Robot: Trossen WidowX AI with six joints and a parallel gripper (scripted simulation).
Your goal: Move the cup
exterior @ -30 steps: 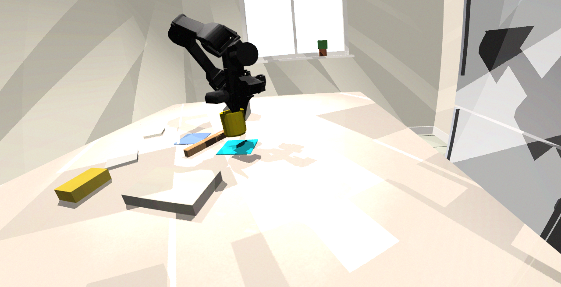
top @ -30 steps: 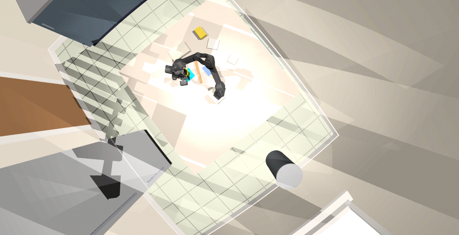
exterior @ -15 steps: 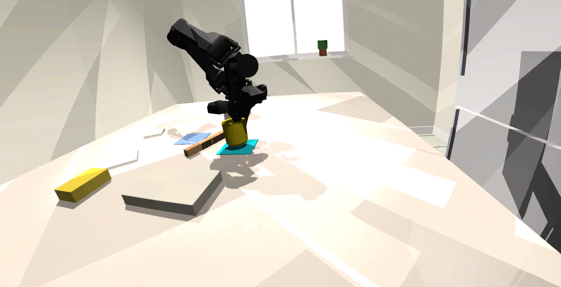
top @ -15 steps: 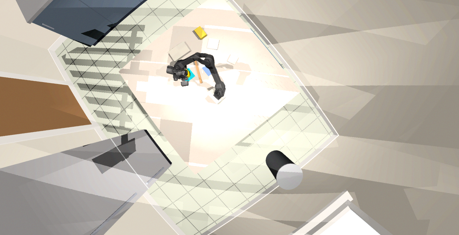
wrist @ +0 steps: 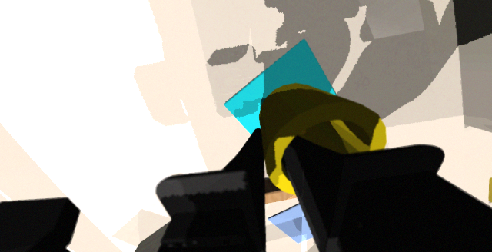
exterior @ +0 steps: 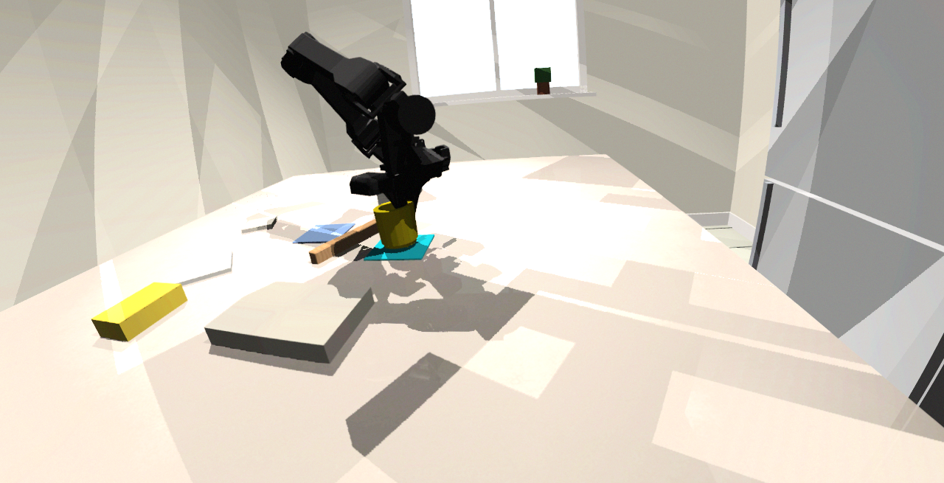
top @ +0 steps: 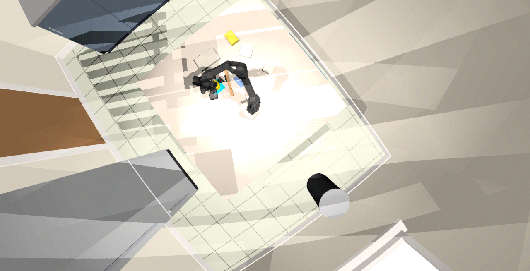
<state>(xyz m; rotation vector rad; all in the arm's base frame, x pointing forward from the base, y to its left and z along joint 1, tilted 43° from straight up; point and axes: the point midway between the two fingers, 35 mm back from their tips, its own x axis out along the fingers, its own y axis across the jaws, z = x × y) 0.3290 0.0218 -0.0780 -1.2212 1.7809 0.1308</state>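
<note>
Now: gripper tip 2 cm short of the yellow cup and 2 cm to the left of it. From my gripper tip the other things lie so: wooden bar 3 cm behind, 11 cm to the right, 4 cm below; then grey slab 24 cm ahead, 13 cm to the right, 3 cm below; then cyan pad 2 cm ahead, 2 cm to the right, 5 cm below.
</note>
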